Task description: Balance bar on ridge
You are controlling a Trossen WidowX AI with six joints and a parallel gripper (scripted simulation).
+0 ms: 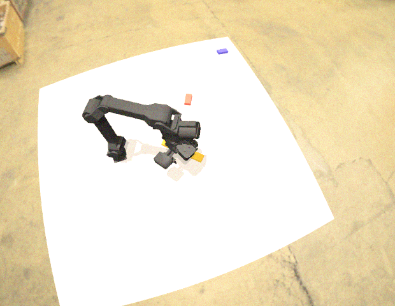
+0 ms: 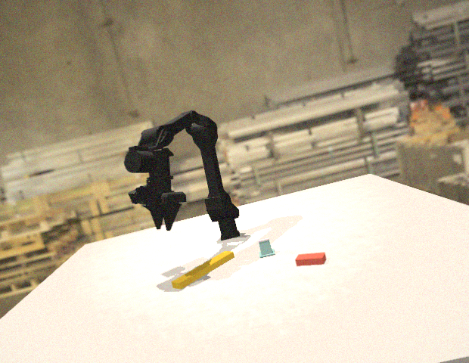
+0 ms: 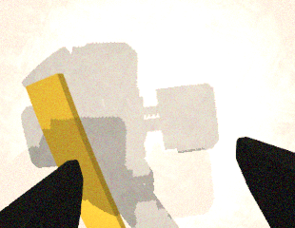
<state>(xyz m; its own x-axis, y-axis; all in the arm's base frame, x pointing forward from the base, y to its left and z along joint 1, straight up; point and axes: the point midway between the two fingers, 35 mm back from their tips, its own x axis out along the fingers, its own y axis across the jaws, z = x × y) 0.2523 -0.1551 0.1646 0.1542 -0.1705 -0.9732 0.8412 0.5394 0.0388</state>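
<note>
My gripper tip is 12 cm above the yellow bar, 8 cm to the right of it and 3 cm short of it. Also, from my gripper tip: red block (35 cm to the left, 15 cm ahead, 12 cm below).
</note>
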